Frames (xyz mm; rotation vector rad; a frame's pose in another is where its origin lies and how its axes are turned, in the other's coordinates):
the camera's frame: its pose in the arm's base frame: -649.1 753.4 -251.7 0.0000 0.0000 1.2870
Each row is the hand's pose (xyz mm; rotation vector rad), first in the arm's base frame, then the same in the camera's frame.
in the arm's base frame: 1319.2 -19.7 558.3 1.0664 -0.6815 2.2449
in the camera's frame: -191.0 -2106.0 810.0 0.3653 -0.9744 1.1080
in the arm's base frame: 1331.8 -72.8 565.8 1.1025 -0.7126 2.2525
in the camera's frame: -238.5 -2133.0 817.5 0.3729 -1.0105 1.1272
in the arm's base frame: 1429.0 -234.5 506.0 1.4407 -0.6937 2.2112
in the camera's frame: -366.5 -2271.6 757.7 0.6025 -1.1613 1.1668
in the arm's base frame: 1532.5 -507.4 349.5 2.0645 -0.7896 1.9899
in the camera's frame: -599.5 -2447.4 601.2 0.9684 -1.5378 1.1857
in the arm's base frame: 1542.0 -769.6 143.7 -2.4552 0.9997 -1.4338
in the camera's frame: -848.6 -2529.9 395.4 1.2404 -2.0665 1.1480
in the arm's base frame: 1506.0 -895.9 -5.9 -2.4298 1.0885 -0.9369
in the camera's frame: -979.9 -2530.7 245.8 1.3589 -2.4516 1.0760
